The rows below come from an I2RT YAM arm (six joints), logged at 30 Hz.
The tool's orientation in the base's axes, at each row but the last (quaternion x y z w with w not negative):
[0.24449, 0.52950, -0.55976, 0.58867]
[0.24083, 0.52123, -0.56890, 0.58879]
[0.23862, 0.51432, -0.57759, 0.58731]
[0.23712, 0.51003, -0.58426, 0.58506]
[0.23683, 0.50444, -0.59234, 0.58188]
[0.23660, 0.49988, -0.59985, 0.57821]
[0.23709, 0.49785, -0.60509, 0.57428]
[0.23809, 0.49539, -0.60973, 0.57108]
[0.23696, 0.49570, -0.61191, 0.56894]
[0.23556, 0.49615, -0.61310, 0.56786]
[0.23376, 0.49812, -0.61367, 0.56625]
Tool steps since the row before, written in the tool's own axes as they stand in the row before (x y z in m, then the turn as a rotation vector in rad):
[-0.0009, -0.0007, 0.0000, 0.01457, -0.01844, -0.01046]
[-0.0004, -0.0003, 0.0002, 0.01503, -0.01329, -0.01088]
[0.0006, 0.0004, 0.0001, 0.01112, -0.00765, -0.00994]
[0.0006, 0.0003, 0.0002, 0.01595, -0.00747, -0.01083]
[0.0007, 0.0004, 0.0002, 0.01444, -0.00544, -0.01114]
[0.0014, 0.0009, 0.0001, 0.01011, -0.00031, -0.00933]
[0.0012, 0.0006, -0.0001, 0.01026, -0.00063, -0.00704]
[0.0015, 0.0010, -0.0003, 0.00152, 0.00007, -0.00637]
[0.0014, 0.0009, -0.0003, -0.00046, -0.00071, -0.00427]
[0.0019, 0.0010, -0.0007, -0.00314, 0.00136, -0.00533]
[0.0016, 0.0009, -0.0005, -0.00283, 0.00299, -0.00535]
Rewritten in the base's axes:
[-0.0005, 0.0002, 0.0010, -0.02331, -0.00130, -0.01079]
[-0.0001, -0.0001, 0.0005, -0.01880, 0.00010, -0.01294]
[0.0003, -0.0003, -0.0006, -0.01252, 0.00220, -0.01093]
[0.0002, -0.0004, -0.0005, -0.01361, 0.00088, -0.01554]
[0.0003, -0.0004, -0.0007, -0.01151, 0.00221, -0.01500]
[0.0006, -0.0006, -0.0015, -0.00525, 0.00347, -0.01224]
[0.0003, -0.0004, -0.0013, -0.00493, 0.00135, -0.01136]
[0.0005, -0.0003, -0.0017, -0.00205, 0.00489, -0.00385]
[0.0004, -0.0003, -0.0016, -0.00172, 0.00386, -0.00106]
[0.0003, -0.0001, -0.0022, 0.00057, 0.00631, 0.00010]
[0.0003, -0.0002, -0.0019, 0.00200, 0.00641, -0.00074]

